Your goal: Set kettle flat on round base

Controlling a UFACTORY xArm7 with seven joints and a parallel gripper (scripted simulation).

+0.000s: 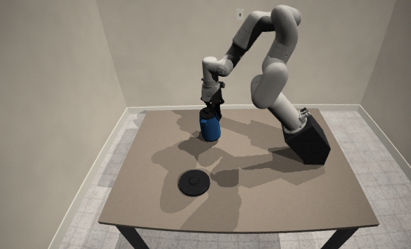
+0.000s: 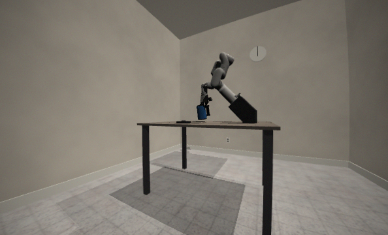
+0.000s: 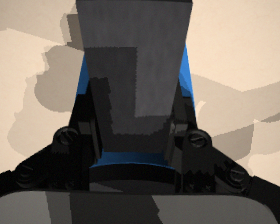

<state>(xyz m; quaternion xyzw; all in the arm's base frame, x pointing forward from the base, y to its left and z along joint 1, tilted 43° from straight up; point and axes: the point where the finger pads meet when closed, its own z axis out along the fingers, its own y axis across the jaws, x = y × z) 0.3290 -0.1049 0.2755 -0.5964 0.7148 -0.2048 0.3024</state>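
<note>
The blue kettle lies 20 mm to the left of my hand and 60 mm below it. Round my hand: black round base 10 mm ahead, 370 mm to the left, 180 mm below.
</note>
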